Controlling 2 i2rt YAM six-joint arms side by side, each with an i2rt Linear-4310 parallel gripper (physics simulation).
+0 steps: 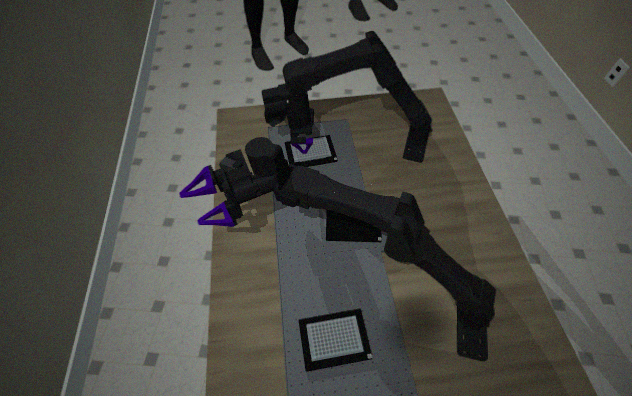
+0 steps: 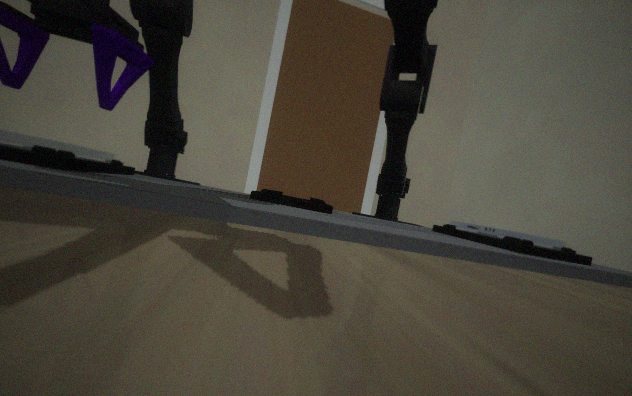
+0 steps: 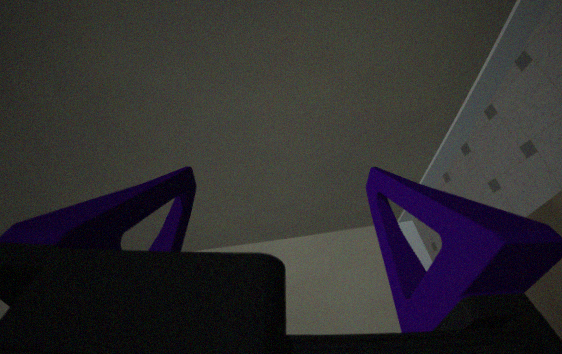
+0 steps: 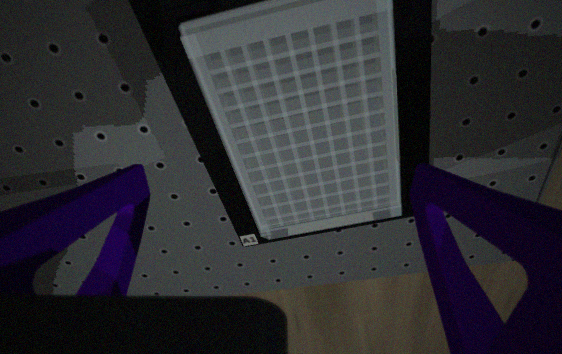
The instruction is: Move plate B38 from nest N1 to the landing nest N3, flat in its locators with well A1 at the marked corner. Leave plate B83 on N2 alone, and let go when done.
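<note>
A pale well plate (image 1: 322, 148) (image 2: 85, 151) (image 4: 305, 125) sits in a black nest (image 4: 416, 100) at the far end of the grey board; its A1 tag (image 4: 249, 240) shows. Another plate (image 1: 335, 339) (image 2: 520, 234) sits in the near nest (image 1: 304, 345). I cannot read which is B38 or B83. Between them, the black middle nest (image 1: 350, 231) (image 2: 292, 200) holds no plate in its visible part; my left arm hides some of it. My right gripper (image 2: 61, 98) (image 4: 280, 178) is open and empty above the far plate. My left gripper (image 1: 190, 209) (image 3: 281, 176) is open and empty, beyond the board's left edge.
The perforated grey board (image 1: 300, 280) lies on the wooden table (image 1: 245, 300). My left arm (image 1: 350, 197) reaches across the board near its middle nest. My right arm (image 1: 330, 65) arches over its far end. Dark legs (image 1: 254, 30) stand beyond the table.
</note>
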